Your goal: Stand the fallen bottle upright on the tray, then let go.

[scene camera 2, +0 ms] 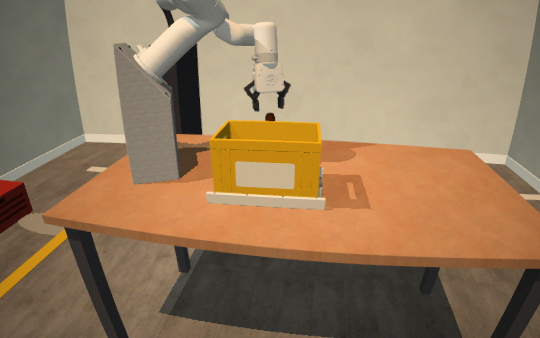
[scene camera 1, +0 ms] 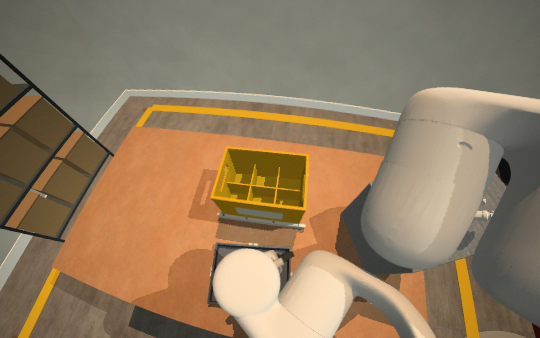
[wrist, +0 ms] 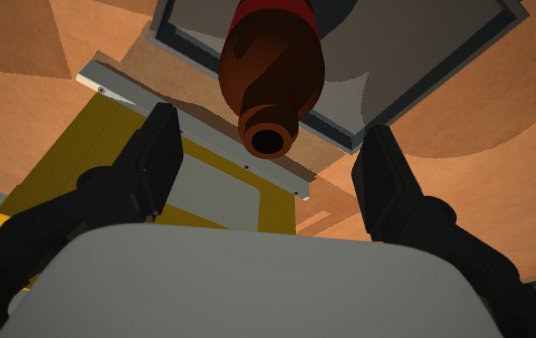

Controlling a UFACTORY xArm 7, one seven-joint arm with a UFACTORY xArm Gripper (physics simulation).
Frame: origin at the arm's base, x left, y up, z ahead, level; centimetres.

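Seen in the pictures: gripper, fingertip midpoint: (scene camera 2: 268, 109) (wrist: 271, 140); arm's base, link origin: (scene camera 2: 147, 69).
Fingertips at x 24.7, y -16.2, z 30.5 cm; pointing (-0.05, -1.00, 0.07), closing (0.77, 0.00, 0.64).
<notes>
Offsets run from my fingertips to a thing's top centre. "spot": to the spot under its first point.
The brown bottle @(dz +0.8, dx -0.9, dy -1.1 cm) (scene camera 2: 270, 117) (wrist: 272, 65) with a red label stands upright on the tray; its open mouth faces the wrist camera. In scene camera 2 its top shows above the crate's far edge, and its lower part is hidden. The dark-rimmed grey tray @(spot: dz +12.8, dx +10.3, dy -14.9 cm) (scene camera 1: 212, 280) (wrist: 445, 75) is partly covered by the arm in scene camera 1. My gripper (scene camera 2: 268, 107) (wrist: 271, 140) is wide open and empty, above the bottle's mouth, with a gap between the fingertips and the bottle in scene camera 2. In scene camera 1 the arm hides the bottle.
A yellow crate @(dz +10.9, dx -23.6, dy +0.4 cm) (scene camera 1: 255, 204) (scene camera 2: 265, 145) (wrist: 280, 220) with compartments stands beside the tray. A pale strip (scene camera 1: 260, 221) (scene camera 2: 265, 200) (wrist: 200, 135) lies along the crate's base on the tray side, and another on its far side. The arm's grey pedestal (scene camera 2: 150, 125) stands on the table.
</notes>
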